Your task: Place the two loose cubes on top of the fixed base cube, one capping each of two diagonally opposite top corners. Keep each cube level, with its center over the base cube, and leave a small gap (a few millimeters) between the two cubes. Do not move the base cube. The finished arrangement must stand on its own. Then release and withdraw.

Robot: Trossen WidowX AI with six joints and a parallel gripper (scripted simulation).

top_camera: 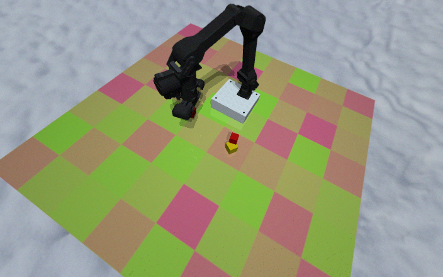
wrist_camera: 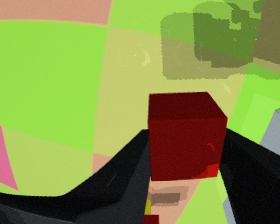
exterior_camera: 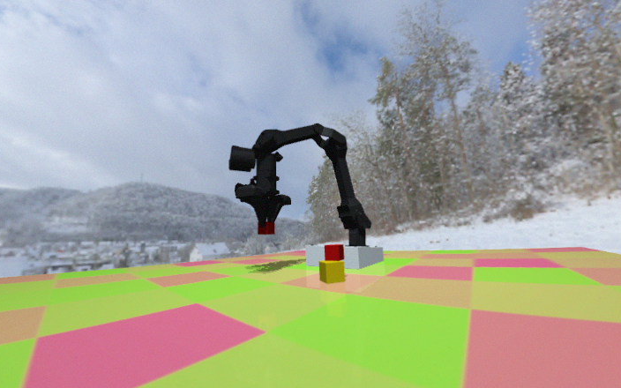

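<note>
Right now the dark red cube is 1 cm behind my gripper tip, 20 cm to the left of it and 6 cm below it. Also, from my gripper tip: yellow base cube (1 cm ahead, 21 cm to the left, 10 cm below).
</note>
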